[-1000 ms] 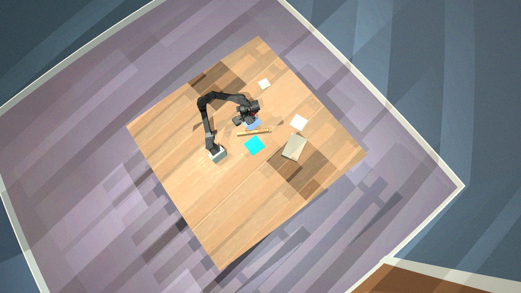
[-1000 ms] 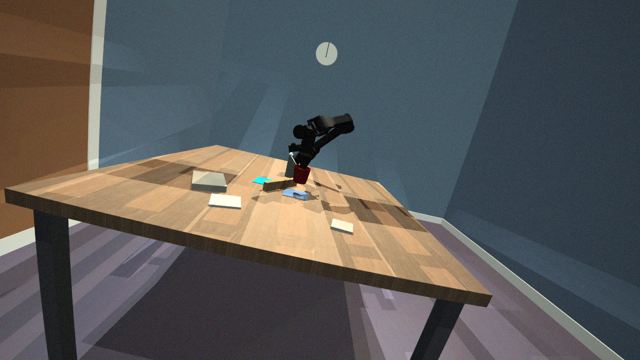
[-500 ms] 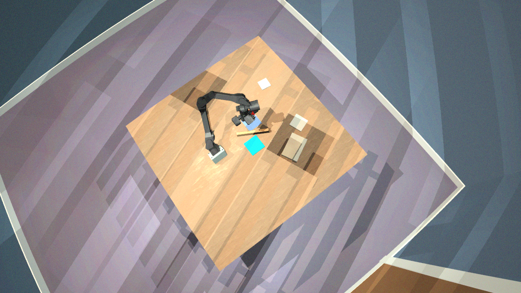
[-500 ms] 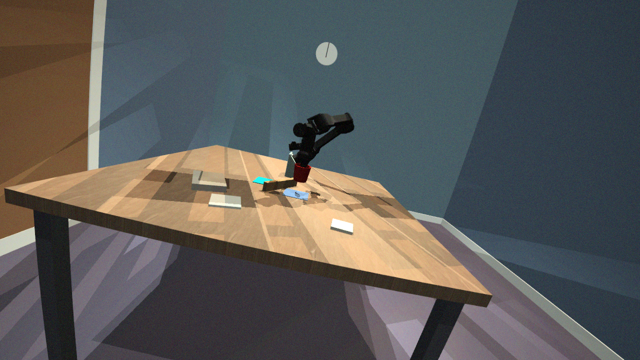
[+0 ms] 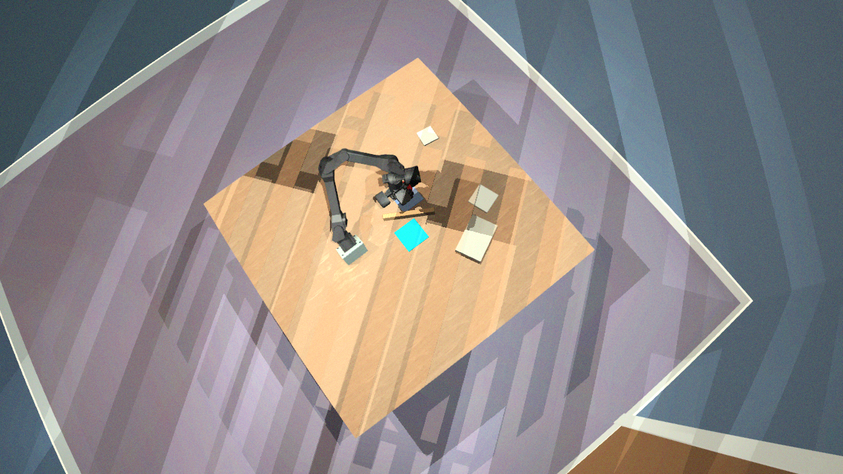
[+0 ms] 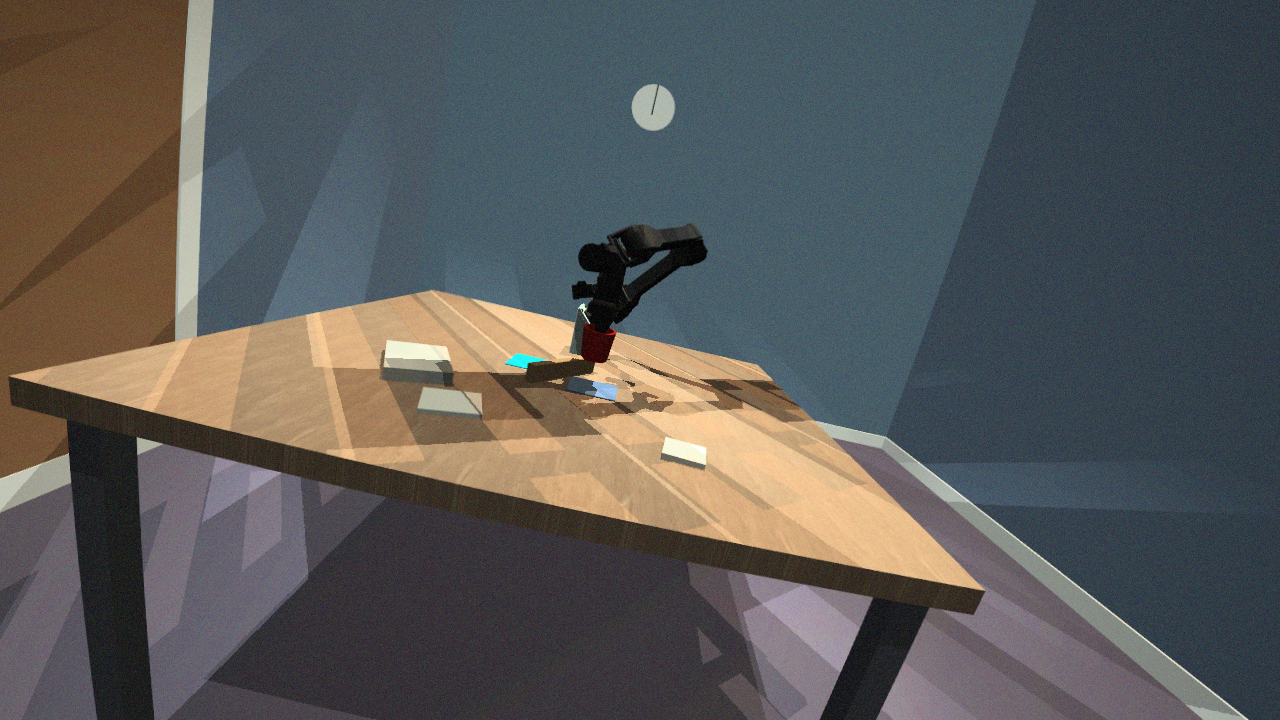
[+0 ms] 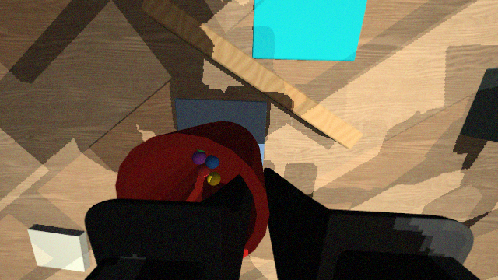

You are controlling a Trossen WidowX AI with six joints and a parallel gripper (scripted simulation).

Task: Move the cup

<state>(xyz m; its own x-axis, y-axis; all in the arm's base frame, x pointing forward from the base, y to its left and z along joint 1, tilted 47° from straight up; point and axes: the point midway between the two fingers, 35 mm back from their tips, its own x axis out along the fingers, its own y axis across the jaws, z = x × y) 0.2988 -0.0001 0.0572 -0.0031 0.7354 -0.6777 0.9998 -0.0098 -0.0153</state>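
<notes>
Now: gripper tip 14 cm to the left of the cyan pad, 11 cm above it and 5 cm past it. From my gripper tip the other things lie so: light blue pad (11 cm below, 5 cm ahead, 1 cm to the left); then low wooden bar (9 cm below, 6 cm to the right); then red cup (3 cm ahead).
</notes>
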